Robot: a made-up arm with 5 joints.
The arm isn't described. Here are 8 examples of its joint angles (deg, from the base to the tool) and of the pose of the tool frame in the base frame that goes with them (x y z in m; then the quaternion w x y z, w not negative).
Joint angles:
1: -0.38 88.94 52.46 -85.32 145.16
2: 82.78 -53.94 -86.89 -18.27 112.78
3: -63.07 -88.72 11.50 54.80 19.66
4: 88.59 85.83 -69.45 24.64 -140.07
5: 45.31 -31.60 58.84 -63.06 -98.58
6: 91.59 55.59 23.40 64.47 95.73
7: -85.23 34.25 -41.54 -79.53 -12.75
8: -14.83 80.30 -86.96 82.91 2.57
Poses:
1: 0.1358 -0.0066 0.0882 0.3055 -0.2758 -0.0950 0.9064
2: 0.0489 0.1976 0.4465 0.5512 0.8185 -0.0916 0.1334
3: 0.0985 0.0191 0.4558 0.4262 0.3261 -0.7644 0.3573
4: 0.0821 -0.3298 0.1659 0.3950 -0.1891 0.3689 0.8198
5: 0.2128 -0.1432 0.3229 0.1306 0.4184 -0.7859 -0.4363
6: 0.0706 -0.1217 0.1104 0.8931 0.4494 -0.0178 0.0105
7: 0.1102 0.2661 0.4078 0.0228 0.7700 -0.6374 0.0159
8: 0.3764 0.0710 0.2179 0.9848 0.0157 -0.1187 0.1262
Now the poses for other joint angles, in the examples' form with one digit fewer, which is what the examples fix.
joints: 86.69 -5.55 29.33 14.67 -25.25
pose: 0.088 -0.241 0.265 0.486 -0.213 -0.379 -0.758
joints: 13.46 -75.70 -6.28 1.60 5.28
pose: 0.057 -0.001 0.514 0.083 -0.138 -0.987 -0.008
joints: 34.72 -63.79 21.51 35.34 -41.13
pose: 0.184 -0.080 0.436 0.513 0.060 -0.746 -0.420
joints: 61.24 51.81 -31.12 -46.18 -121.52
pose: 0.233 -0.291 0.276 0.026 -0.442 0.721 0.533
